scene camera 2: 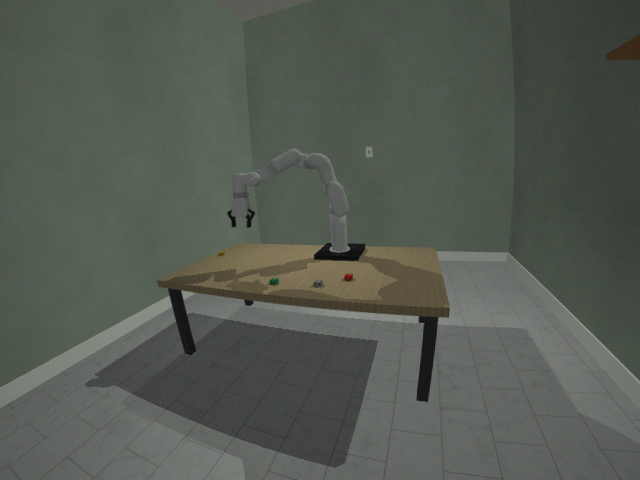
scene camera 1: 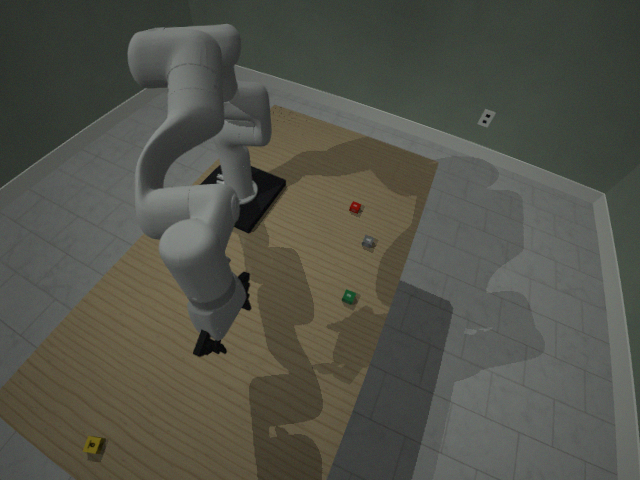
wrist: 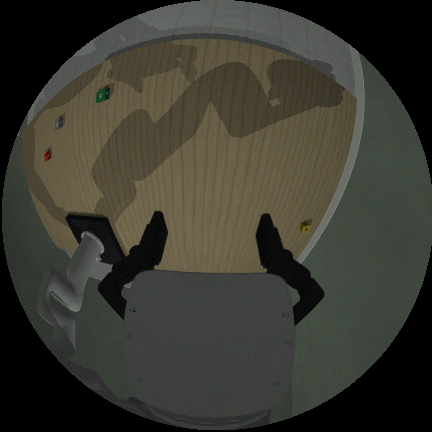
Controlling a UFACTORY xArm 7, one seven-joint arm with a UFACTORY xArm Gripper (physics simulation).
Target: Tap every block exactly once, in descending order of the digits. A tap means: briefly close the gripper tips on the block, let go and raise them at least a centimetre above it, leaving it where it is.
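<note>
My gripper (scene camera 1: 230, 328) (scene camera 2: 241, 225) (wrist: 211, 222) is open and empty, pointing down high above the table. A yellow block (scene camera 1: 93, 444) (scene camera 2: 221, 253) (wrist: 305, 228) with a dark digit lies near a table corner, apart from the gripper. A green block (scene camera 1: 348, 296) (scene camera 2: 273, 281) (wrist: 102, 95), a grey block (scene camera 1: 368, 241) (scene camera 2: 318, 283) (wrist: 59, 122) and a red block (scene camera 1: 355, 207) (scene camera 2: 348, 277) (wrist: 47, 156) lie spaced apart along the table's other long side. They carry pale marks on top. The digits are too small to read surely.
The wooden table (scene camera 1: 170, 413) (scene camera 2: 305, 304) (wrist: 215, 165) bears the arm's black base plate (scene camera 1: 268, 188) (scene camera 2: 325, 254) (wrist: 90, 223). Shadows of the arm fall across the table top. An orange object (scene camera 2: 625, 50) shows at the upper right in scene camera 2.
</note>
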